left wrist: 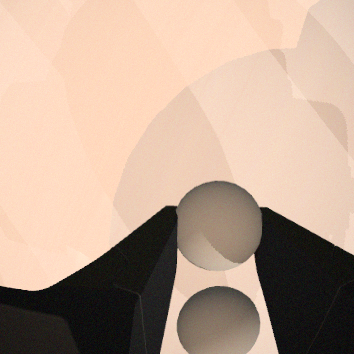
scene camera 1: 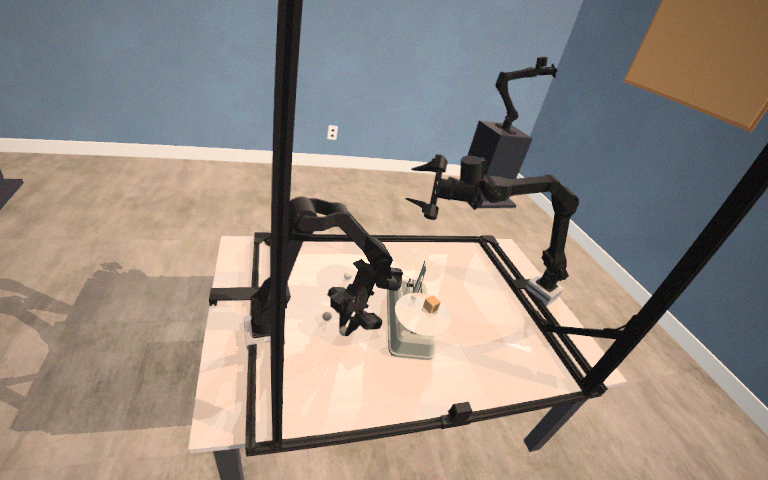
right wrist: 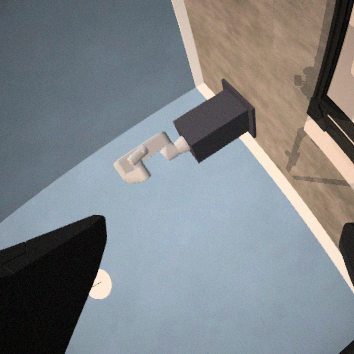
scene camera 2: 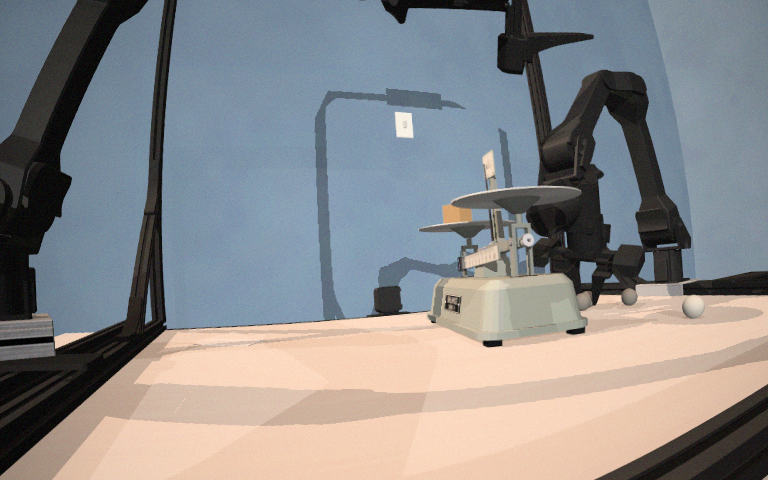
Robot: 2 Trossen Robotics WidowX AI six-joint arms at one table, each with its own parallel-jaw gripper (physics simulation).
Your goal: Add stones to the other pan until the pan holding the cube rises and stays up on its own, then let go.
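Pixels of known places: left gripper, between the fingertips: (left wrist: 215, 218) (scene camera 1: 343, 333) (scene camera 2: 587, 303); right gripper, between the fingertips: (scene camera 1: 408, 184) (right wrist: 230, 233); left arm's base, origin of its link: (scene camera 1: 263, 327) (scene camera 2: 669, 282); right arm's base, origin of its link: (scene camera 1: 546, 284).
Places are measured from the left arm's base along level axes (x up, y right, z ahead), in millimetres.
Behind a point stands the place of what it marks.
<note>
The orange cube (scene camera 1: 431, 303) @(x 152, y 131, z 409 mm) (scene camera 2: 457, 213) @(x 138, y 107, z 430 mm) sits on one pan (scene camera 1: 408, 318) @(x 123, y 144, z 343 mm) (scene camera 2: 434, 228) @(x 121, y 147, z 444 mm) of the grey-green balance (scene camera 1: 412, 346) @(x 24, y 163, z 372 mm) (scene camera 2: 512, 305) @(x 19, y -66, z 496 mm). That pan hangs lower. The other pan (scene camera 2: 538, 194) @(x 133, y -79, z 457 mm) is higher in scene camera 2, and no stone shows on it. My left gripper (scene camera 1: 355, 327) @(x -14, y 50, z 213 mm) (scene camera 2: 590, 298) @(x -14, y 50, z 213 mm) (left wrist: 215, 218) @(x -14, y 50, z 213 mm) is low over the table beside the balance, its fingertips shut on a round grey stone (left wrist: 219, 240) @(x 6, y 46, z 215 mm). A second stone (left wrist: 219, 322) @(x 4, y 37, z 239 mm) lies close by in the left wrist view. A pale stone (scene camera 1: 347, 276) @(x -2, y -167, z 287 mm) (scene camera 2: 693, 306) @(x -6, y -184, z 305 mm) lies apart. My right gripper (scene camera 1: 411, 183) @(x 326, y -196, z 445 mm) (right wrist: 230, 233) @(x 326, y -196, z 445 mm) is open and empty, high up.
A black frame (scene camera 1: 362, 434) @(x -28, y 335, z 181 mm) borders the table (scene camera 1: 351, 390) @(x -21, y 225, z 185 mm), with tall posts (scene camera 1: 281, 169) @(x 624, y 317, z -12 mm) rising from it. The balance stands close to the left arm's forearm. A dark pedestal (scene camera 1: 501, 148) (right wrist: 215, 122) with another small arm stands on the floor near the wall.
</note>
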